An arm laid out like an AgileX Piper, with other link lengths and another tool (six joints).
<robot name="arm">
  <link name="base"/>
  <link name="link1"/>
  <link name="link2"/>
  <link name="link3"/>
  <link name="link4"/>
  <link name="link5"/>
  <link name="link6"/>
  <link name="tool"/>
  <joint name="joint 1" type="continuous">
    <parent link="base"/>
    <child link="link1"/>
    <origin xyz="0 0 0.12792"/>
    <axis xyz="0 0 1"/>
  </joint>
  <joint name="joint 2" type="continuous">
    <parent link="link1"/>
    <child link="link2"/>
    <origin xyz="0 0 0"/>
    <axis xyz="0 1 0"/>
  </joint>
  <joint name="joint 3" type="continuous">
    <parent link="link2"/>
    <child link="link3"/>
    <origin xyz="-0.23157 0 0.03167"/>
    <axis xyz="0 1 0"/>
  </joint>
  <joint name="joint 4" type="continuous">
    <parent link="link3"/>
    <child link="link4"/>
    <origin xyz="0.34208 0 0.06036"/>
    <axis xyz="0.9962 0 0.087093"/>
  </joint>
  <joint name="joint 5" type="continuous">
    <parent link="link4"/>
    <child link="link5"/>
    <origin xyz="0 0 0"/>
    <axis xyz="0 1 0"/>
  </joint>
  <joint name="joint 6" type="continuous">
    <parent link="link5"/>
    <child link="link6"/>
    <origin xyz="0.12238 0 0.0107"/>
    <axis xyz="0.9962 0 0.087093"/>
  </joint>
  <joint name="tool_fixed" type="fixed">
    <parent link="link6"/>
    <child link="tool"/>
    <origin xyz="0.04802 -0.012 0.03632" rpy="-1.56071 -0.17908 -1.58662"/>
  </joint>
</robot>
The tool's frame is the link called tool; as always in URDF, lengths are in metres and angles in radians. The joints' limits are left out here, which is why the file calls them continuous.
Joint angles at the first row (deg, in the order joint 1, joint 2, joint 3, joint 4, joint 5, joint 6):
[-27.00, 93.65, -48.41, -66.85, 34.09, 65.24]
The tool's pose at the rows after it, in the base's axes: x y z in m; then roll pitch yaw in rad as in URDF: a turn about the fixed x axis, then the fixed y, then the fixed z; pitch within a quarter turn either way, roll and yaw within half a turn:
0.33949 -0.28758 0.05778 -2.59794 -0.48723 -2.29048
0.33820 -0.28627 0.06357 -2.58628 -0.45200 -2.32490
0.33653 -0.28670 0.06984 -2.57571 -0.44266 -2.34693
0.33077 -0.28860 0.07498 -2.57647 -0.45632 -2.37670
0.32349 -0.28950 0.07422 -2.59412 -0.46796 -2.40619
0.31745 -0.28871 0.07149 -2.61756 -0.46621 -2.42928
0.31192 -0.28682 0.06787 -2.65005 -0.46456 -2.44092
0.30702 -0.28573 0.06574 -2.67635 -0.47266 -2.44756
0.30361 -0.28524 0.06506 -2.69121 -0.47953 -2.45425
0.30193 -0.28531 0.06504 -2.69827 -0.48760 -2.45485
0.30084 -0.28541 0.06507 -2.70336 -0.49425 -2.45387
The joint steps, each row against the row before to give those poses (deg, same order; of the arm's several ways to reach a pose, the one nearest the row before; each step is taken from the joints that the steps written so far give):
[0.00, -0.47, 0.00, 2.90, 0.66, 0.00]
[0.07, -1.21, 0.00, 2.48, 0.24, 0.00]
[0.00, -1.00, 0.00, 0.90, 0.65, 0.00]
[0.00, -0.75, 0.00, 0.46, 2.09, 0.00]
[0.00, -0.07, 0.00, 1.06, 2.23, -0.05]
[0.00, 0.00, 0.00, 1.89, 1.61, -0.41]
[0.00, 0.00, 0.00, 2.38, 1.47, -1.20]
[0.00, 0.00, 0.00, 1.43, 1.48, -0.99]
[0.00, -0.05, 0.00, 0.74, 1.06, -0.46]
[0.00, -0.01, 0.00, 0.11, 0.60, -0.29]
[0.00, 0.00, 0.00, 0.02, 0.40, -0.25]

